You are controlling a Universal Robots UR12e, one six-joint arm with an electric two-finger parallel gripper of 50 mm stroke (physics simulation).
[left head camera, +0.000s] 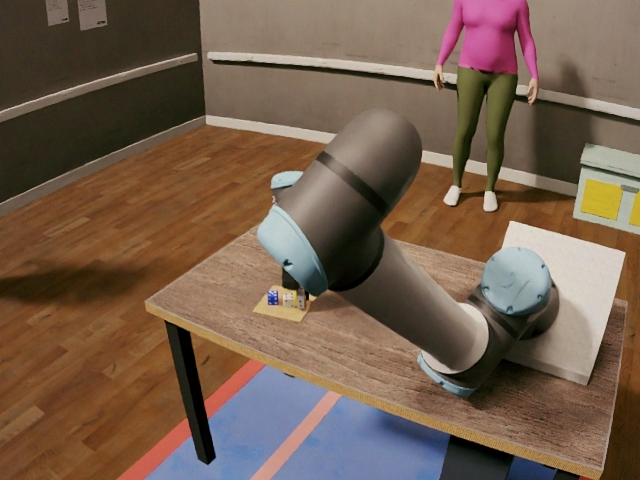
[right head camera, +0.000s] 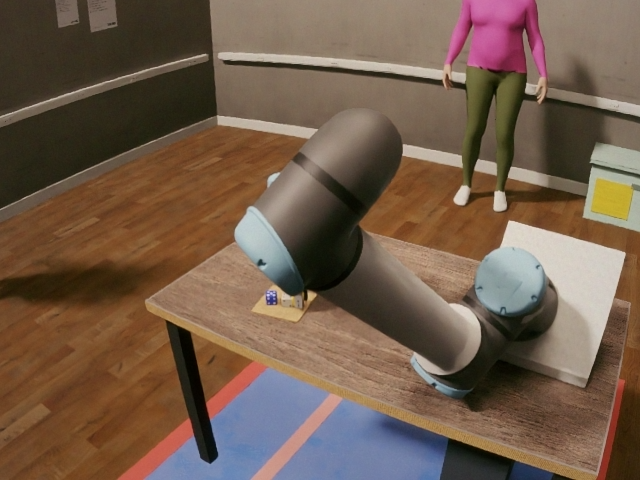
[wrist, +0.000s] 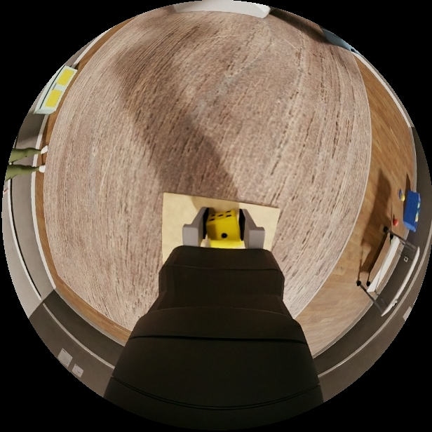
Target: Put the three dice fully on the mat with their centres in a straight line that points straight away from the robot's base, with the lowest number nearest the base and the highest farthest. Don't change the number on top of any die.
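Places are measured from the arm's base along level axes (x ahead, y left, z up), in metres.
Pixels of known places: gripper, fingertip midpoint: (left head camera: pixel 303 303) (right head camera: pixel 301 303).
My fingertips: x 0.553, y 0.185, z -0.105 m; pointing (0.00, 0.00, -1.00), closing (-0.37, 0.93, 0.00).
Note:
For each thing: its top centre in the pictures, then the offset to it from my fingertips. Level surfaces: height alone.
- mat, middle of its top: (left head camera: pixel 285 302) (right head camera: pixel 284 302) 0.053 m ahead, 0.011 m left, 0.013 m down
- white die, middle of its top: (left head camera: pixel 289 295) (right head camera: pixel 287 295) 0.038 m ahead, 0.013 m left, 0.018 m up
- blue die, middle of its top: (left head camera: pixel 272 293) (right head camera: pixel 271 293) 0.082 m ahead, 0.031 m left, 0.018 m up
- wooden table, its level: 0.016 m down
My gripper (left head camera: pixel 301 300) (right head camera: pixel 298 301) (wrist: pixel 223 217) is shut on the yellow die (wrist: pixel 223 233), low over the base-side part of the mat (left head camera: pixel 281 311) (right head camera: pixel 276 311) (wrist: pixel 173 225). In the wrist view the die's upper face shows one pip. In the head views the near finger hides most of it; whether it touches the mat cannot be told. The white die (left head camera: pixel 288 298) (right head camera: pixel 285 300) stands on the mat close to the yellow one, on the side away from the base; any gap is unclear. The blue die (left head camera: pixel 272 297) (right head camera: pixel 271 297) stands farthest from the base, a little apart from the white one.
The mat lies on the wooden table (left head camera: pixel 351 341) (right head camera: pixel 351 341) (wrist: pixel 300 125). A white slab (left head camera: pixel 573 289) (right head camera: pixel 573 289) lies by the arm's base. The arm passes over the table between base and mat. A person (left head camera: pixel 488 41) (right head camera: pixel 498 41) stands beyond the table.

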